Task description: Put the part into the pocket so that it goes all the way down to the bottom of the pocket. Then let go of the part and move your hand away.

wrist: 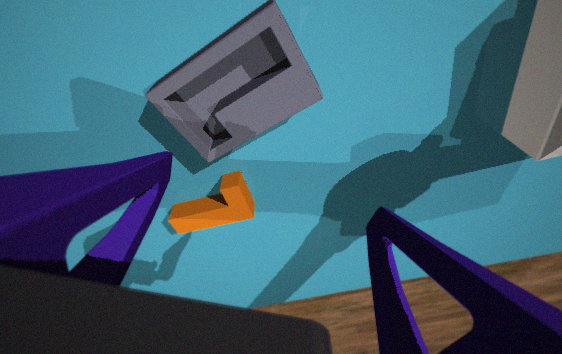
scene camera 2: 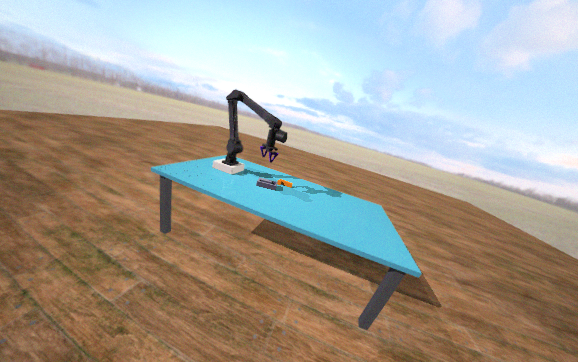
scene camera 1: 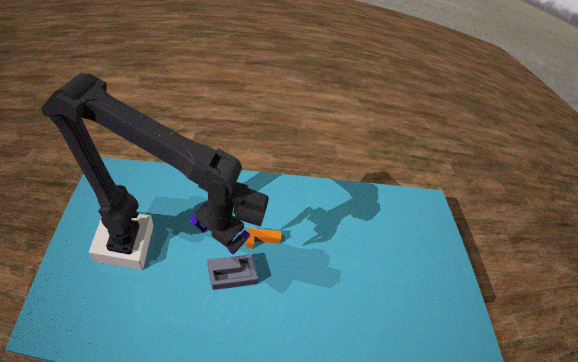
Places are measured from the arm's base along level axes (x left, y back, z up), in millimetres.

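Where they show: gripper, fingertip midpoint: (wrist: 278, 192) (scene camera 2: 267, 159) (scene camera 1: 218, 241); arm's base, origin of the base link: (scene camera 2: 230, 163) (scene camera 1: 123, 237).
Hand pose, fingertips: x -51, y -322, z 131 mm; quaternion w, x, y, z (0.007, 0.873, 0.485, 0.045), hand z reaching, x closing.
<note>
Each offset is from my fingertips to the top centre of the thing. Level surfaces: height alone.
The orange L-shaped part @(dx +146, dy -129, dz -158 mm) (scene camera 1: 266, 236) (scene camera 2: 285, 183) (wrist: 232, 204) lies flat on the table beside the grey block. The grey block @(dx +9, dy -37, dz -152 mm) (scene camera 1: 232, 285) (scene camera 2: 269, 185) (wrist: 272, 95) has an L-shaped pocket, which is empty, facing up. My gripper (scene camera 2: 267, 154) (wrist: 278, 192) is open and hangs above the table, with nothing between its purple fingers. In the wrist view the part shows between the fingers, nearer the left one, and well below them. In scene camera 1 the wrist hides some of the gripper.
The blue table @(dz -188 mm) (scene camera 1: 400, 280) (scene camera 2: 340, 220) carries the arm's white base block (scene camera 1: 117, 262) (scene camera 2: 227, 166) (wrist: 535, 85), left of the grey block in scene camera 1. The table's far edge runs behind the part. Arm shadows fall around the part and the block.
</note>
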